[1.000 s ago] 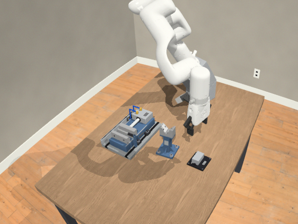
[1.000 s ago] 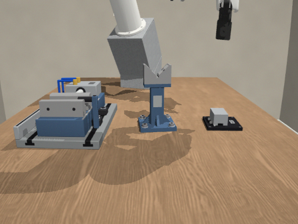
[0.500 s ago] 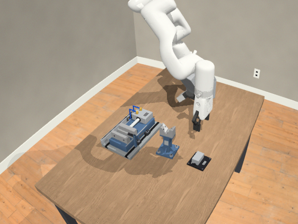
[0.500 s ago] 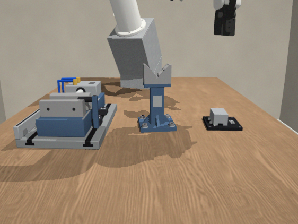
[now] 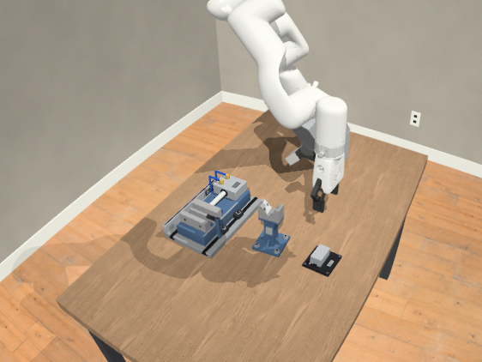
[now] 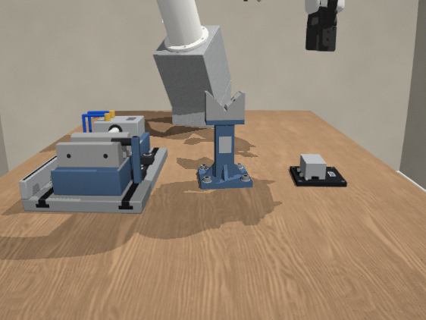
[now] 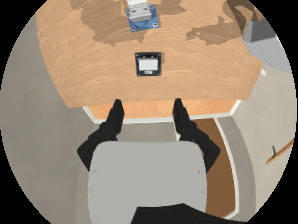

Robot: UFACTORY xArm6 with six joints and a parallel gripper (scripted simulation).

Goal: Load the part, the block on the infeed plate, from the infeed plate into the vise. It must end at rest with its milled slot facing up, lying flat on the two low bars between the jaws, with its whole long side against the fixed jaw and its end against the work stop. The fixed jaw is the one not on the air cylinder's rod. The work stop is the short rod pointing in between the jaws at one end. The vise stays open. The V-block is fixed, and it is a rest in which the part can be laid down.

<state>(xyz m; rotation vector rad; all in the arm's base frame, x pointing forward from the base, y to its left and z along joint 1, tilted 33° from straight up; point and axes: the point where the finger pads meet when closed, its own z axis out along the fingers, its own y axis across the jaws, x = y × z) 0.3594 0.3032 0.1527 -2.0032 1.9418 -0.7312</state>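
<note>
Now: hand 23 cm above the part. From my hand the other things lie so: blue work stop post 31 cm to the right, 19 cm below, 8 cm ahead; then black stop rod 33 cm to the right, 16 cm below, 8 cm ahead; then black infeed plate 24 cm below, 1 cm to the left.
</note>
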